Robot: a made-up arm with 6 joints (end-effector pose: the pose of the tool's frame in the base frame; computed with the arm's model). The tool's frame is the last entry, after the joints.
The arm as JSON. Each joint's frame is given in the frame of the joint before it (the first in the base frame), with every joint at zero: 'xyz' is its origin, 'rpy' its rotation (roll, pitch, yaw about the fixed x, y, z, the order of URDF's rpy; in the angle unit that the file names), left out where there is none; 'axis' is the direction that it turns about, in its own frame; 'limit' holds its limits. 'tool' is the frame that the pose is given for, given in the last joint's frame.
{
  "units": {
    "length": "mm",
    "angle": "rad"
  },
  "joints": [
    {
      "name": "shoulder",
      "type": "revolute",
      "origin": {
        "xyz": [
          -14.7,
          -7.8,
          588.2
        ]
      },
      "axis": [
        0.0,
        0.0,
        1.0
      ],
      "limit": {
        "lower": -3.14,
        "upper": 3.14
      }
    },
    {
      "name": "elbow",
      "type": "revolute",
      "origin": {
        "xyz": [
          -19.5,
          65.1,
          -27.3
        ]
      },
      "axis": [
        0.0,
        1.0,
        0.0
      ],
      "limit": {
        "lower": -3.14,
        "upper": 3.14
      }
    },
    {
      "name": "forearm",
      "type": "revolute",
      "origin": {
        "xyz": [
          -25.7,
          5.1,
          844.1
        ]
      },
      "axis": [
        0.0,
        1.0,
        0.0
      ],
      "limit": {
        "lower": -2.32,
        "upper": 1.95
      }
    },
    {
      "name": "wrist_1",
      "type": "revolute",
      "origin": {
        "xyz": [
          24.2,
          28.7,
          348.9
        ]
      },
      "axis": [
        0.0,
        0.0,
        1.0
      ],
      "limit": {
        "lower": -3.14,
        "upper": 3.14
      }
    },
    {
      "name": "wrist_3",
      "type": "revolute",
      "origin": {
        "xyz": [
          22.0,
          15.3,
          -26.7
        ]
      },
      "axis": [
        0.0,
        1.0,
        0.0
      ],
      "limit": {
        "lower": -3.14,
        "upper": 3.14
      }
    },
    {
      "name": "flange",
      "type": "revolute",
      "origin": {
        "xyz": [
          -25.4,
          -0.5,
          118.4
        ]
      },
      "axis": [
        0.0,
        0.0,
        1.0
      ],
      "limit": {
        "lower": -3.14,
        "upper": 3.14
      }
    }
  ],
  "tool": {
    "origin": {
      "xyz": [
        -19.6,
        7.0,
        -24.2
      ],
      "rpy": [
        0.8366,
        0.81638,
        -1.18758
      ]
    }
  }
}
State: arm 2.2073 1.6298 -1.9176 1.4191 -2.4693 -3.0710
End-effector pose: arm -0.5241 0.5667 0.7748 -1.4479 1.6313 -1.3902
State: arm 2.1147 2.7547 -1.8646 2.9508 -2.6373 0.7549
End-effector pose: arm -0.3537 0.3683 -0.0799 -0.6536 -2.2537 0.8114
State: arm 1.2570 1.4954 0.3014 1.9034 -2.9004 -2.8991
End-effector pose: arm 0.2130 1.0134 0.5881 0.8910 0.0129 1.7532
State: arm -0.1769 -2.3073 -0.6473 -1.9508 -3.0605 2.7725
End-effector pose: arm -0.6766 0.1879 -0.2456 -1.0211 1.0924 2.6965
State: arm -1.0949 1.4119 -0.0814 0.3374 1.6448 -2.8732
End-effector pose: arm 0.6460 -0.9626 0.6701 -1.9831 -0.4428 -1.4004
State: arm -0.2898 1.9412 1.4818 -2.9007 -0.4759 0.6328
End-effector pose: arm 0.5779 -0.0750 -0.0668 -1.9981 0.0683 -0.2033
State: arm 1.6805 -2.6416 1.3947 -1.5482 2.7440 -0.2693
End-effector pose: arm 0.0516 -0.6277 -0.0617 -1.1377 1.9159 -0.5115
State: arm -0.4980 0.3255 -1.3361 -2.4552 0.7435 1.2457
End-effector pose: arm -0.1063 0.1144 1.5727 -2.7156 0.7882 0.7253
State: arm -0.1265 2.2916 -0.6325 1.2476 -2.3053 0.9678
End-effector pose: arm 0.8457 -0.0354 -0.0124 2.2399 0.0460 -0.3376
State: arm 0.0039 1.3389 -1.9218 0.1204 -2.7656 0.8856
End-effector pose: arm 0.7033 0.1012 0.9906 0.7709 -2.2420 1.3641
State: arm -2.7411 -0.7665 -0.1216 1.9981 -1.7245 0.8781
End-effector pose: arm 0.7364 0.2684 1.3548 0.1970 -0.4868 -0.3283
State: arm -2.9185 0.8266 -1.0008 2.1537 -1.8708 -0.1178
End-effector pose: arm -0.5658 -0.1736 1.4060 1.4505 -1.6477 -0.3651
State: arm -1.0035 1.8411 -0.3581 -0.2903 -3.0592 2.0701
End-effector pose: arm 0.6095 -0.8331 0.3230 -0.4787 -0.2012 -0.3657
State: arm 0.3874 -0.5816 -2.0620 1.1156 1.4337 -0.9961
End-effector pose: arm -0.7582 -0.0798 0.9513 2.0166 -1.7170 -0.7973
